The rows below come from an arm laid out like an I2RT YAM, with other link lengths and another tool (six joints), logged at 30 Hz.
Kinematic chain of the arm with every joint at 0, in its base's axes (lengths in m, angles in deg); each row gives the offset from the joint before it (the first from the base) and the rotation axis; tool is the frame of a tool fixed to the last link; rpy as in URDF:
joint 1: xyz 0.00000 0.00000 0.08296 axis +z
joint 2: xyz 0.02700 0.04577 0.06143 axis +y
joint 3: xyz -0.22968 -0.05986 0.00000 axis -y
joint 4: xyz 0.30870 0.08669 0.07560 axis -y
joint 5: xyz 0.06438 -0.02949 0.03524 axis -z
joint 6: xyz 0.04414 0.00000 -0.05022 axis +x
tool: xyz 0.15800 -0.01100 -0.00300 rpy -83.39 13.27 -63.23
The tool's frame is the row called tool.
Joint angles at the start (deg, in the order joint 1, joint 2, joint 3, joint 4, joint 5, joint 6):
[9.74, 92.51, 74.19, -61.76, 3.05, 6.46]
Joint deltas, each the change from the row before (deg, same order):
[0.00, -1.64, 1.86, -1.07, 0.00, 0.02]
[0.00, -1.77, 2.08, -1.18, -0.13, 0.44]
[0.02, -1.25, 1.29, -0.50, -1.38, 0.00]
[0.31, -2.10, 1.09, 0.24, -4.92, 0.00]
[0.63, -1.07, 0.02, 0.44, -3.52, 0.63]
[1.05, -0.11, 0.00, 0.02, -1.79, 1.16]
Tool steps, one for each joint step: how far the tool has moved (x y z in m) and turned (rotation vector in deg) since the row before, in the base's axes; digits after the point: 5 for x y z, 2 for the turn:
[0.00551, 0.00095, 0.02096, 0.42, -2.40, -0.02]
[0.00460, 0.00129, 0.02334, 0.68, -2.62, -0.40]
[0.00250, 0.00550, 0.01545, 1.65, -1.79, 0.40]
[0.00151, 0.02007, 0.02054, 5.18, -2.57, 1.89]
[-0.00230, 0.01673, 0.00811, 3.72, -0.82, 1.32]
[-0.00411, 0.01319, 0.00117, 2.05, 0.43, 0.66]

